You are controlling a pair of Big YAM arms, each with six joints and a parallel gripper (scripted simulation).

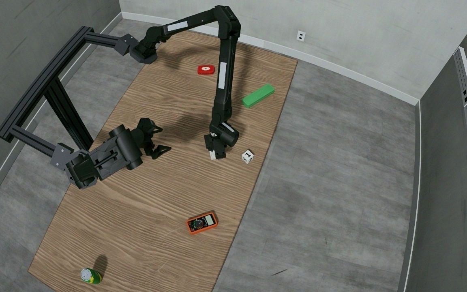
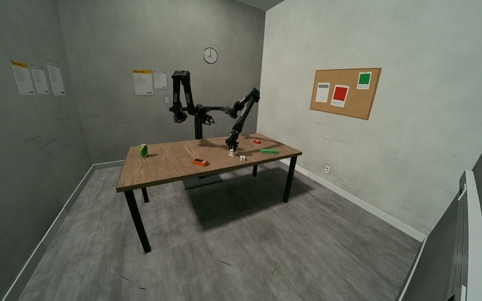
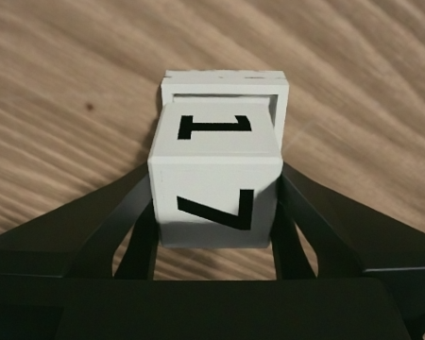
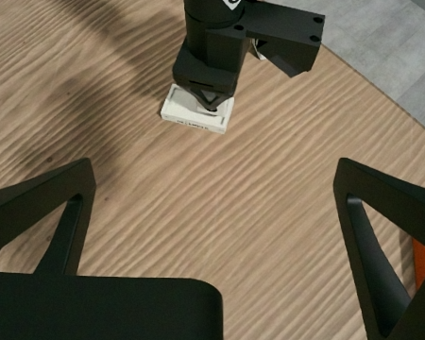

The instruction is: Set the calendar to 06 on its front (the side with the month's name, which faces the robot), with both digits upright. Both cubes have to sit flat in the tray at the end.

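The white tray is 10 mm behind my left hand, 20 mm to the left of it and 40 mm below it. Round my left hand: orange multimeter: 30 mm ahead, 360 mm to the right, 40 mm below; red case: 200 mm behind, 500 mm to the left, 40 mm below.
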